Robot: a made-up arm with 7 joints.
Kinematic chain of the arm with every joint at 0, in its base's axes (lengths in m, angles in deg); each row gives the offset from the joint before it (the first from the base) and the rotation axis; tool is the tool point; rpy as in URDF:
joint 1: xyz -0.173 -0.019 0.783 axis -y
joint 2: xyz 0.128 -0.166 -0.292 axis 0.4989 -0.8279 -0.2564
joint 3: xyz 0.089 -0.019 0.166 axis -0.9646 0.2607 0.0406
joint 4: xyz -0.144 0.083 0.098 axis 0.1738 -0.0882 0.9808
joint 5: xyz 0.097 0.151 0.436 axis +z
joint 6: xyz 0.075 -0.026 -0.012 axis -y
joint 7: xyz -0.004 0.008 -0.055 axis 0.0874 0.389 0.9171
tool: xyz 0.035 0.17 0.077 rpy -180 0 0
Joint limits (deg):
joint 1: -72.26..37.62
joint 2: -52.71..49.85
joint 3: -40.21..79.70
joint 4: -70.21..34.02
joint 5: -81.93..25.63
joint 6: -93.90..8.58
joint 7: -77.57..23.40
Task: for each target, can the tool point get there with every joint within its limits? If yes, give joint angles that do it. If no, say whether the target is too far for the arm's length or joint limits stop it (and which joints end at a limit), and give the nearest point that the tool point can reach.
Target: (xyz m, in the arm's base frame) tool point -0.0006 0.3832 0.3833
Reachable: yes | joints -54.87 -42.81 9.44 9.85 -16.25 -85.47 -39.42
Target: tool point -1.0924 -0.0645 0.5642
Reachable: no: joint limits stop it (at a limit: joint 1, joint 2, joint 3, joint 5) | nearest point -0.8251 0.1760 0.5224 | short by 0.362 m
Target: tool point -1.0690 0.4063 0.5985
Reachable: no: joint limits stop it (at a limit: joint 1, joint 2, joint 3, joint 5, joint 6) | nearest point -0.8530 0.3250 0.5816 | short by 0.231 m
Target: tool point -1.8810 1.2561 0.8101
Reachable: no: too far | nearest point -0.8119 0.3782 0.6592 | short by 1.392 m
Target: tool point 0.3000 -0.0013 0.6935
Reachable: yes | joints -51.63 12.62 30.23 -35.09 -68.16 -85.21 5.17
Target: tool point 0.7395 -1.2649 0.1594
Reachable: no: too far | nearest point 0.2647 -0.5729 0.4839 | short by 0.900 m
